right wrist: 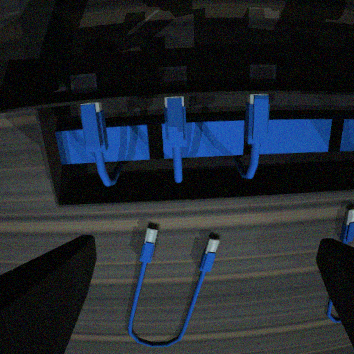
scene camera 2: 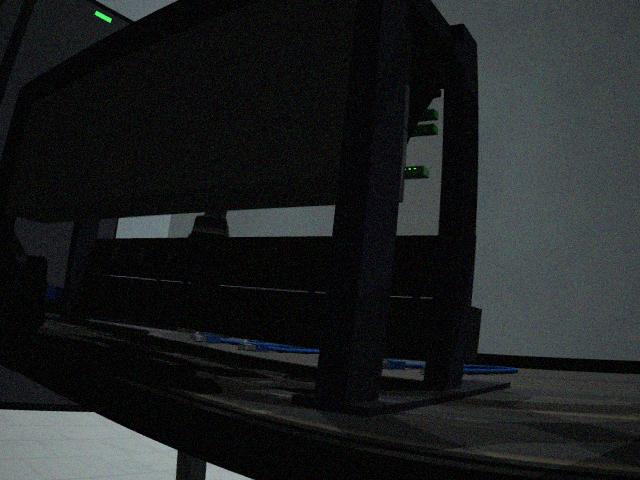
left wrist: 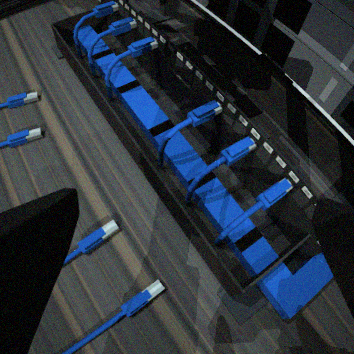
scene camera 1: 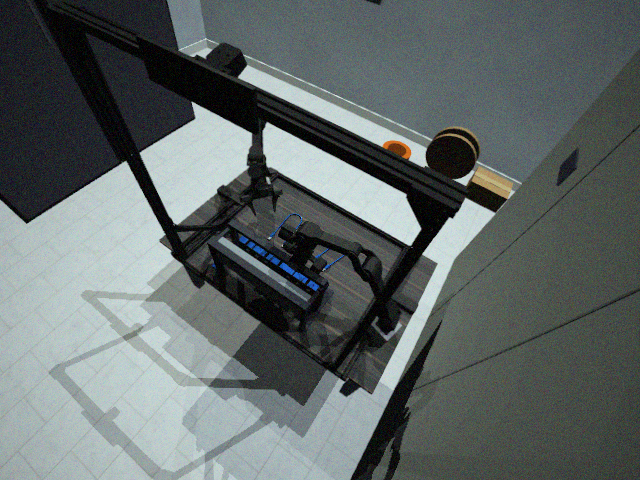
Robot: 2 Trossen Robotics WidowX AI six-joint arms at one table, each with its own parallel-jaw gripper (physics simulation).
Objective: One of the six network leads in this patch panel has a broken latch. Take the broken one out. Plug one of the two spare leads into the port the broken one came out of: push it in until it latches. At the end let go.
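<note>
The dark patch panel stands on the table. Six blue leads sit in its ports, three near one end and three near the other; three also show in the right wrist view. I cannot tell which latch is broken. One spare lead lies at the picture's left, the other farther right. My left gripper is open, above the table. My right gripper is open above the spare leads; both are empty.
A black overhead frame spans the wooden table. A blue strip runs inside the dark tray in front of the ports. A blue angled block is at the tray's near end. Dark uprights support the panel's end.
</note>
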